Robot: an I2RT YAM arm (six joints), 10 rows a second.
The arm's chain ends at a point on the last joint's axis. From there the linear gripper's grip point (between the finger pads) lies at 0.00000 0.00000 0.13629 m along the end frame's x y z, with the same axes.
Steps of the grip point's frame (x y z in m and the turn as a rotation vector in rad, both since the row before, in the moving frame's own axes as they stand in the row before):
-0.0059 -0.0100 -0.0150 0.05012 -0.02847 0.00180
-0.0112 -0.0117 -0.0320 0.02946 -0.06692 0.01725
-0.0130 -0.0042 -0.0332 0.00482 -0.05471 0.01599
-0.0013 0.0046 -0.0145 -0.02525 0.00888 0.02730
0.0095 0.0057 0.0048 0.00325 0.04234 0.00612
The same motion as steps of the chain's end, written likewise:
-0.0020 -0.0032 -0.0148 0.05012 -0.02847 0.00180
-0.0021 -0.0076 -0.0316 0.02946 -0.06692 0.01725
-0.0056 -0.0035 -0.0330 0.00482 -0.05471 0.01599
-0.0025 0.0011 -0.0145 -0.02525 0.00888 0.02730
0.0037 0.0061 0.0049 0.00325 0.04234 0.00612

